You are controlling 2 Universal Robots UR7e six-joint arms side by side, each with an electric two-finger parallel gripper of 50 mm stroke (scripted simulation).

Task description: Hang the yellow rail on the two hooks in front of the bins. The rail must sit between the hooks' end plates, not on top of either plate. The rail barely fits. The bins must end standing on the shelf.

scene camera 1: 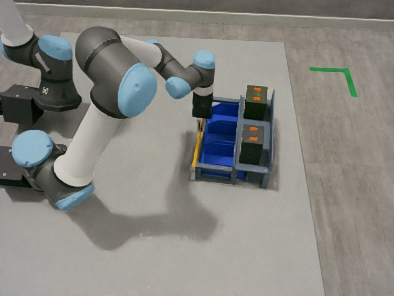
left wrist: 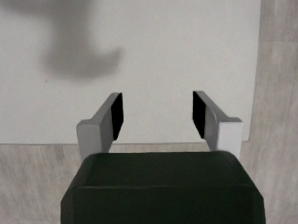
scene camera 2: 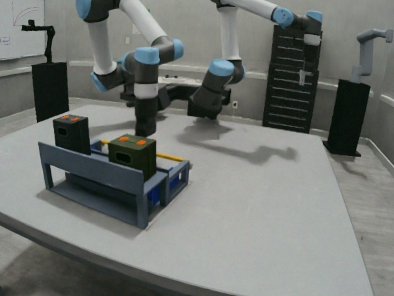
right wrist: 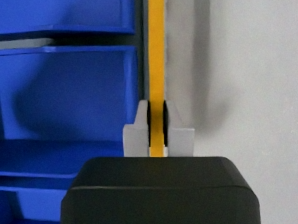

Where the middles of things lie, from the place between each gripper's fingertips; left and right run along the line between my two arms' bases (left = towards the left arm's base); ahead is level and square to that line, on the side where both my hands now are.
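Labels:
Blue-grey shelf (scene camera 2: 135,210): 67 cm to the right of my left hand, 57 cm ahead of it, 25 cm below it. My right gripper is 2 cm above the shelf, 13 cm short of it and 4 cm to the left of it.

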